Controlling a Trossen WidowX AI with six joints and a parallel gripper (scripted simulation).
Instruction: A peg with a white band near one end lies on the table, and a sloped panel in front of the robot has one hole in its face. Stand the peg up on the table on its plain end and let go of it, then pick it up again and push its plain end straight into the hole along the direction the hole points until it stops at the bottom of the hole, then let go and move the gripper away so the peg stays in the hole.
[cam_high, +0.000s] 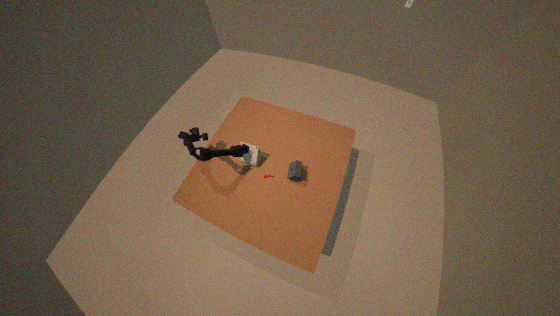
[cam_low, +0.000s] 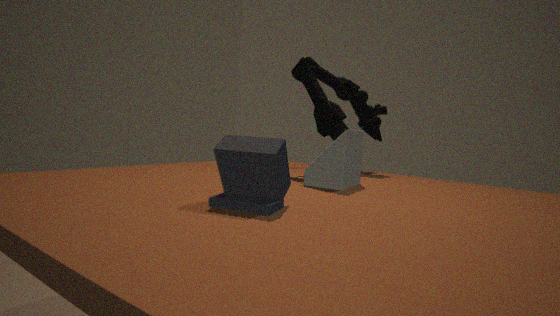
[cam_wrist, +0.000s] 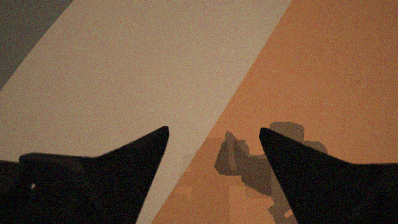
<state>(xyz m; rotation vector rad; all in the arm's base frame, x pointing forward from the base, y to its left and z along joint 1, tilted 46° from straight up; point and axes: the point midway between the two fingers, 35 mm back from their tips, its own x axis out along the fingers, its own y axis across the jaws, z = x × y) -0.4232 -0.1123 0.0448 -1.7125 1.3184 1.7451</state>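
My gripper tip is 710 mm short of the red peg, 120 mm above it and 20 mm to the right of it. From my gripper tip the other things lie so: sloped panel (880 mm ahead, 130 mm to the left, 50 mm below).
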